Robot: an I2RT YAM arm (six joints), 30 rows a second.
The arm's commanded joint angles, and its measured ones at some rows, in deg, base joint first. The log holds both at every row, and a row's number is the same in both.
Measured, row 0: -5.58 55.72 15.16 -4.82 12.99 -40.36
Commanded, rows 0 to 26: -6.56 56.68 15.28 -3.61 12.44 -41.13; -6.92 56.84 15.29 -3.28 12.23 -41.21; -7.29 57.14 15.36 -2.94 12.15 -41.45; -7.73 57.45 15.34 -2.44 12.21 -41.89; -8.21 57.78 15.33 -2.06 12.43 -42.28; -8.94 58.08 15.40 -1.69 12.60 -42.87; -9.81 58.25 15.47 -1.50 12.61 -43.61; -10.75 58.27 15.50 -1.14 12.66 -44.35; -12.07 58.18 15.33 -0.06 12.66 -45.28; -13.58 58.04 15.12 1.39 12.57 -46.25; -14.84 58.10 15.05 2.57 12.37 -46.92; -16.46 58.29 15.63 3.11 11.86 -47.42; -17.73 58.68 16.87 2.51 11.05 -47.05; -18.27 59.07 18.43 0.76 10.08 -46.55; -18.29 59.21 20.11 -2.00 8.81 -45.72; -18.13 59.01 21.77 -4.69 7.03 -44.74; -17.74 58.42 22.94 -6.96 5.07 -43.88; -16.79 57.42 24.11 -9.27 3.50 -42.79; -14.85 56.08 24.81 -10.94 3.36 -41.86; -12.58 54.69 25.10 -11.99 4.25 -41.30; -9.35 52.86 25.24 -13.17 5.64 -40.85; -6.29 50.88 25.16 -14.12 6.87 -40.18; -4.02 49.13 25.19 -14.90 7.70 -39.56; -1.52 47.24 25.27 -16.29 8.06 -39.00; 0.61 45.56 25.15 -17.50 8.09 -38.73; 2.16 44.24 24.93 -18.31 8.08 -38.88; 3.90 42.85 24.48 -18.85 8.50 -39.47
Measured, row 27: 1.10 45.39 24.53 -13.50 8.08 -41.08
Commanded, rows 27 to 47: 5.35 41.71 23.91 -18.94 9.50 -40.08; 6.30 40.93 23.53 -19.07 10.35 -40.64; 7.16 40.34 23.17 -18.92 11.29 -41.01; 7.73 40.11 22.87 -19.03 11.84 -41.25; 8.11 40.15 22.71 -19.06 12.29 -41.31; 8.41 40.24 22.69 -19.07 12.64 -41.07; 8.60 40.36 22.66 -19.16 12.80 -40.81; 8.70 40.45 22.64 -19.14 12.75 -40.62; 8.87 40.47 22.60 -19.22 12.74 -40.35; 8.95 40.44 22.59 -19.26 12.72 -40.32; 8.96 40.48 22.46 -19.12 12.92 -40.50; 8.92 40.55 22.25 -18.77 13.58 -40.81; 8.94 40.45 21.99 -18.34 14.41 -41.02; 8.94 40.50 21.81 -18.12 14.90 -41.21; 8.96 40.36 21.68 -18.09 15.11 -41.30; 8.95 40.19 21.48 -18.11 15.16 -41.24; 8.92 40.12 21.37 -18.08 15.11 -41.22; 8.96 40.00 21.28 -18.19 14.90 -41.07; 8.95 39.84 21.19 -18.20 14.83 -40.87; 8.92 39.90 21.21 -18.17 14.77 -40.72; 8.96 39.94 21.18 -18.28 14.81 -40.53
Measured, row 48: 8.62 40.42 21.82 -18.28 14.28 -41.17
